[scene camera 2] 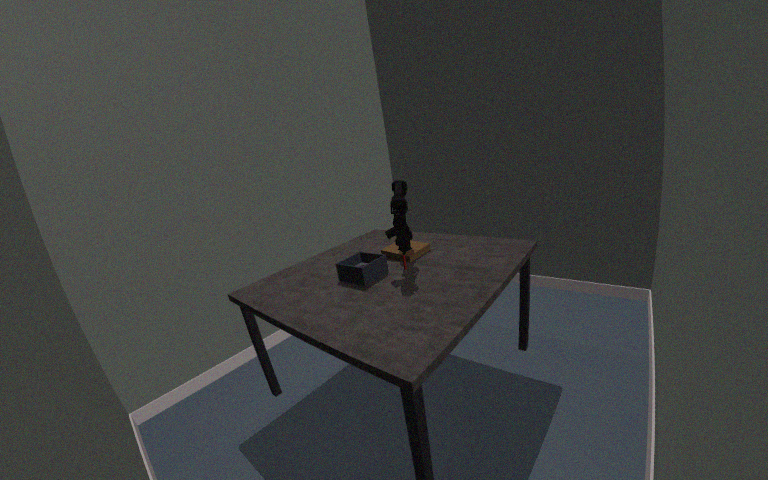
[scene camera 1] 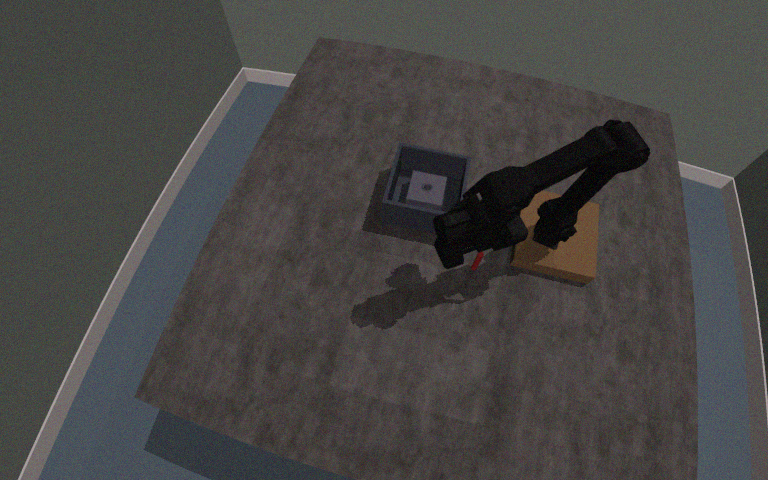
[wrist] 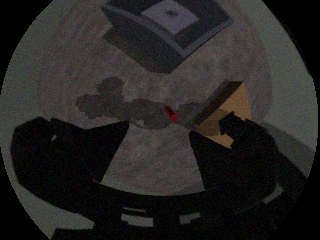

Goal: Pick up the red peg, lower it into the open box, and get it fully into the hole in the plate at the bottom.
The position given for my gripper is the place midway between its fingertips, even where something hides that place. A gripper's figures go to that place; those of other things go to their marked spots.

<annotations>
My gripper (scene camera 1: 475,255): 0.89 m from the lens. A dark box (scene camera 1: 409,158) is 1.08 m from the lens. A pale plate (scene camera 1: 426,190): 1.02 m from the lens.
</annotations>
